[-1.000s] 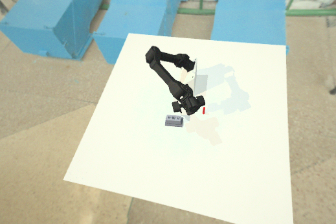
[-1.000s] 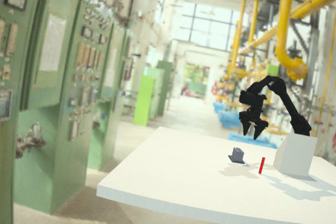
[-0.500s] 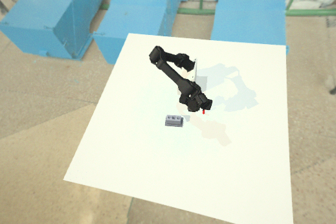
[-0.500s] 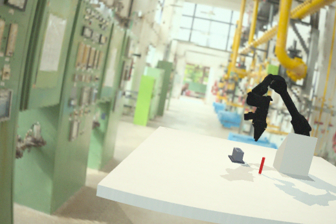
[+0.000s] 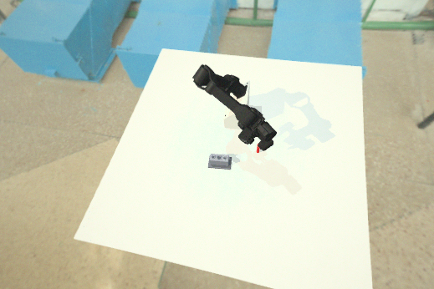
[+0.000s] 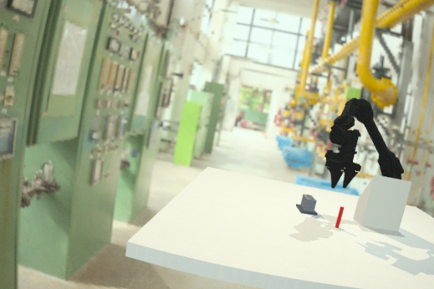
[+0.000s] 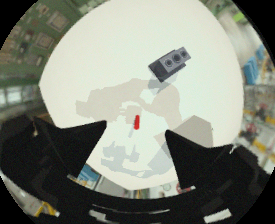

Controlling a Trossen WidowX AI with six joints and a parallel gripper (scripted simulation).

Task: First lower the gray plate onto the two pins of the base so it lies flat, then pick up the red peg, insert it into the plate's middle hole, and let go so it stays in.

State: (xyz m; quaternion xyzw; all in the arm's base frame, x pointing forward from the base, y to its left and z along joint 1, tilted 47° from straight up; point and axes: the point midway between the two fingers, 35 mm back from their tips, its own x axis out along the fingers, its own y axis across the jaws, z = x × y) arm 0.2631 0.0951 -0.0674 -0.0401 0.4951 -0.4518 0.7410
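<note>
Right now the red peg is 10 cm below my gripper tip, 3 cm behind it and 2 cm to the left of it. Round my gripper tip: dark base 16 cm to the right, 14 cm below, 8 cm ahead; gray plate 16 cm to the right, 10 cm below, 8 cm ahead.
</note>
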